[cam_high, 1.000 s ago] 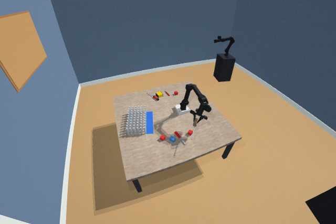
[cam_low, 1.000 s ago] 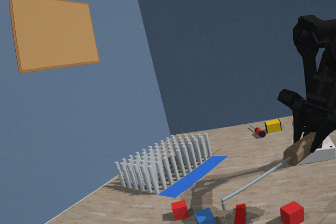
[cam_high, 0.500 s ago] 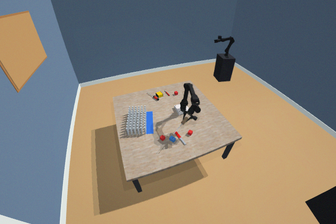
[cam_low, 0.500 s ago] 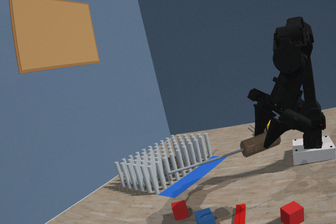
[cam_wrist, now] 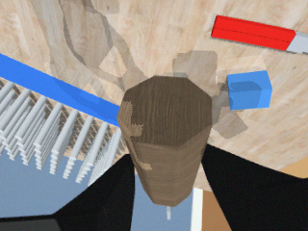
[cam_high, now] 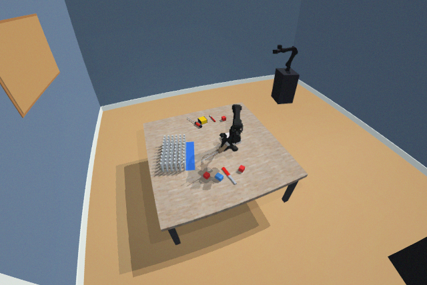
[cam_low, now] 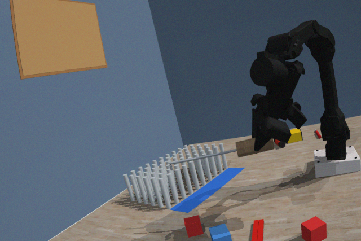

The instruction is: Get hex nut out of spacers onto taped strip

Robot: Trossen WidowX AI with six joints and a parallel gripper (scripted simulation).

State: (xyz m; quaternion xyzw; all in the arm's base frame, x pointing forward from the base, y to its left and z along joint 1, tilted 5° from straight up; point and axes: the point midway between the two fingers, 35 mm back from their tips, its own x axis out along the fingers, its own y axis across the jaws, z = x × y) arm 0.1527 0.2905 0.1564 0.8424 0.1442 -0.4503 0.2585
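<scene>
Now: the blue taped strip 27 cm ahead of my gripper tip, 16 cm to the right of it and 20 cm below it. Also, from my gripper tip: hex nut 44 cm ahead, 17 cm to the right, 19 cm below; then wooden-handled tool 9 cm ahead, 5 cm to the left; then blue cube 5 cm ahead, 14 cm to the left, 18 cm below.
</scene>
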